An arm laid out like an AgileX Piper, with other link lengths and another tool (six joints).
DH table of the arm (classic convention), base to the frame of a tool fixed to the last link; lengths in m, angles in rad. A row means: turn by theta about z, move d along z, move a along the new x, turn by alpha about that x. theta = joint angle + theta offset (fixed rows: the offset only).
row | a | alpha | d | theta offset
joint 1 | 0 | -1.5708 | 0.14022 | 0
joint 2 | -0.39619 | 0 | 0 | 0.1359
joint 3 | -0.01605 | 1.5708 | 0 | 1.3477
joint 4 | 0 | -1.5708 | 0.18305 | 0
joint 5 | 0 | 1.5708 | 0 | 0
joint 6 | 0.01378 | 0.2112 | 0.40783 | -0.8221
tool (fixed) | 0 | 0 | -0.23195 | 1.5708
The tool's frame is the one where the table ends.
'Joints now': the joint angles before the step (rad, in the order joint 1, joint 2, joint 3, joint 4, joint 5, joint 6). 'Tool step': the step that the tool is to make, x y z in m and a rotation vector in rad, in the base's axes. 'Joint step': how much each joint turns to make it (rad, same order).
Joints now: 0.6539 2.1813 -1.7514 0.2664 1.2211 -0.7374
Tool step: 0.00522 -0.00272 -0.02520 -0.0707 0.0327 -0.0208
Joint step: 0.0000 0.0607 0.0000 -0.0384 0.0000 0.0358
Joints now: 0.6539 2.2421 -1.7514 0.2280 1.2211 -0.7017
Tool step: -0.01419 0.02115 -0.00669 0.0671 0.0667 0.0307
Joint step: 0.0234 0.0238 0.0000 0.1000 0.0000 -0.0493
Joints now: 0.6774 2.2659 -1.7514 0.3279 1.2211 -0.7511
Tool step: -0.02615 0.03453 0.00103 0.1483 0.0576 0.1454
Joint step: 0.0564 0.0096 0.0001 0.1565 -0.0001 -0.1667
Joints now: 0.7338 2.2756 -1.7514 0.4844 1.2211 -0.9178
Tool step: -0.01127 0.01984 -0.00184 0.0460 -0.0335 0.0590
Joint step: 0.0502 0.0000 -0.0020 0.0198 -0.0416 -0.0391
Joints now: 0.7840 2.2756 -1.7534 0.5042 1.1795 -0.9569
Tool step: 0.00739 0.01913 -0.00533 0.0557 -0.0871 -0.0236
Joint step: 0.0239 0.0000 0.0000 0.0000 -0.1137 -0.0026
